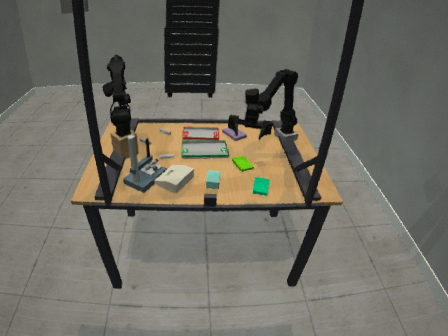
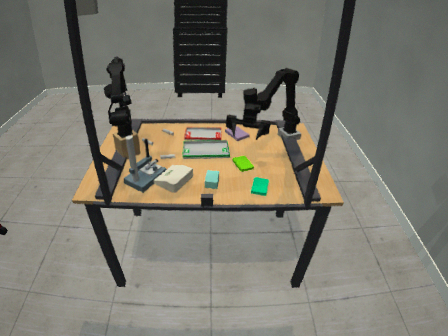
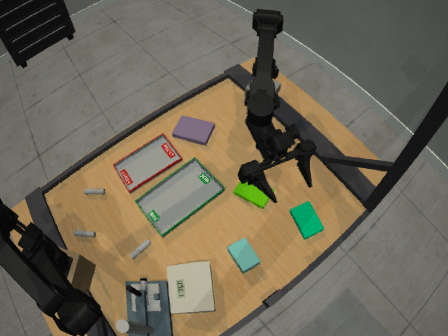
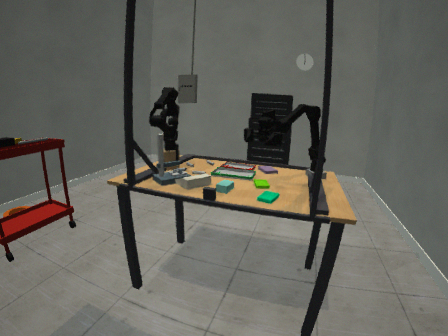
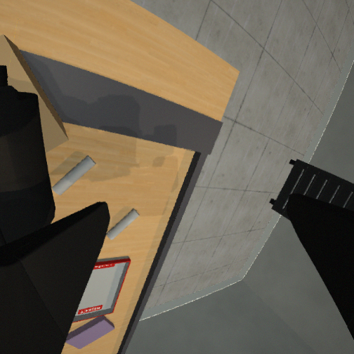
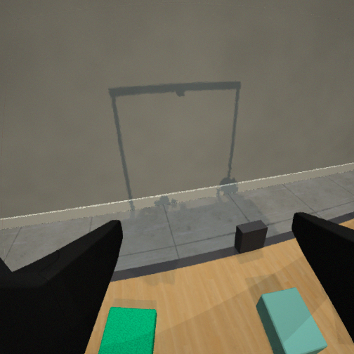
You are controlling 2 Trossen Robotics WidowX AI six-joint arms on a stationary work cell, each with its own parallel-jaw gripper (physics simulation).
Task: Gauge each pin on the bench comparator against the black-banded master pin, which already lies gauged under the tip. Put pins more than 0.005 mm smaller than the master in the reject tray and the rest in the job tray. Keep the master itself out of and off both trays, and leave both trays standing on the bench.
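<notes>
Three plain grey pins lie apart on the bench: one (image 3: 94, 191) (image 5: 123, 224) near the reject tray (image 3: 147, 162) (image 5: 106, 287), one (image 3: 84, 233) (image 5: 74, 175) near the wooden block, one (image 3: 140, 249) between the job tray (image 3: 180, 197) and the comparator (image 3: 162, 310) (image 1: 142, 180). Both trays stand flat and hold no pins. I cannot make out the black-banded master at the comparator's tip. Its cream display box (image 3: 200, 295) shows digits too small to read surely. My left gripper (image 5: 197, 206) is open and empty, raised at the left. My right gripper (image 6: 207, 225) (image 3: 292, 193) is open and empty above the bench's right part.
A purple block (image 3: 193, 130) lies beside the reject tray. A lime block (image 3: 252, 194), a green block (image 3: 306, 220) and a teal block (image 3: 243, 255) lie toward the right and front. A wooden block (image 1: 123, 144) stands by the left arm. Dark frame posts (image 1: 90, 100) (image 1: 336, 100) rise at the sides.
</notes>
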